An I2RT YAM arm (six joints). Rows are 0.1 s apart.
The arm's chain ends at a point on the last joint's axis. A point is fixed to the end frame.
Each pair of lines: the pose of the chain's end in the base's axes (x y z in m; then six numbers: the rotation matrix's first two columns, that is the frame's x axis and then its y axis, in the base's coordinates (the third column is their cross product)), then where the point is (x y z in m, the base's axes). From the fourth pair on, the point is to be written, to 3 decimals.
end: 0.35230, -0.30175, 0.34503, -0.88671, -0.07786, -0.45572, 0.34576, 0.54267, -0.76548
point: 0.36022 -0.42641 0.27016
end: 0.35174, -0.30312, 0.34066, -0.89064, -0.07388, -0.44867, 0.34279, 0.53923, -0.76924
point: 0.35840 -0.42797 0.26599
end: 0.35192, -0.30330, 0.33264, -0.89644, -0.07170, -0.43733, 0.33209, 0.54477, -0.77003
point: 0.35770 -0.42764 0.25704
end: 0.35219, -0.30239, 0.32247, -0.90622, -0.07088, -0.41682, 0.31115, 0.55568, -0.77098
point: 0.357 -0.426 0.245
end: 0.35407, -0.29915, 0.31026, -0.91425, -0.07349, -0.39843, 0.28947, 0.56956, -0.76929
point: 0.358 -0.421 0.231
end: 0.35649, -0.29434, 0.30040, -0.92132, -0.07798, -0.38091, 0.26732, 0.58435, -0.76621
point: 0.360 -0.415 0.219
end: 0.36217, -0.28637, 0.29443, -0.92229, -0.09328, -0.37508, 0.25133, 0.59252, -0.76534
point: 0.368 -0.407 0.213
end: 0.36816, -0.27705, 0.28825, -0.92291, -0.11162, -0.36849, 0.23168, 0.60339, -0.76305
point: 0.376 -0.397 0.206
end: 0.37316, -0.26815, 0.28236, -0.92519, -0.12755, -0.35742, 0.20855, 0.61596, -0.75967
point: 0.382 -0.387 0.199
